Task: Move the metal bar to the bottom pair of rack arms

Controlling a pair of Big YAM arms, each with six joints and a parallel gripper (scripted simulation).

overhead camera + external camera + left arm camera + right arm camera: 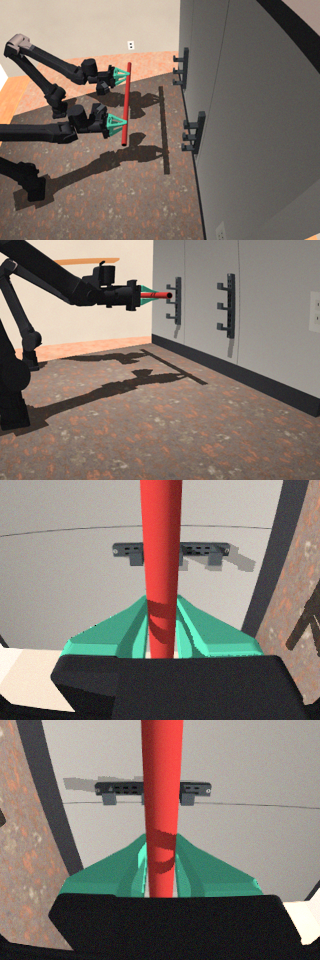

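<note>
The red metal bar is 150 mm to the left of my right hand. From my right hand the other things lie so: grey wall: 440 mm ahead, 120 mm to the left, 150 mm above; dark baseboard: 290 mm ahead, 120 mm to the left, 270 mm below.
The red metal bar is 150 mm to the right of my left hand. Also, from my left hand: grey wall (450 mm ahead, 180 mm to the right, 150 mm above); then dark baseboard (300 mm ahead, 270 mm below, 180 mm to the right).
</note>
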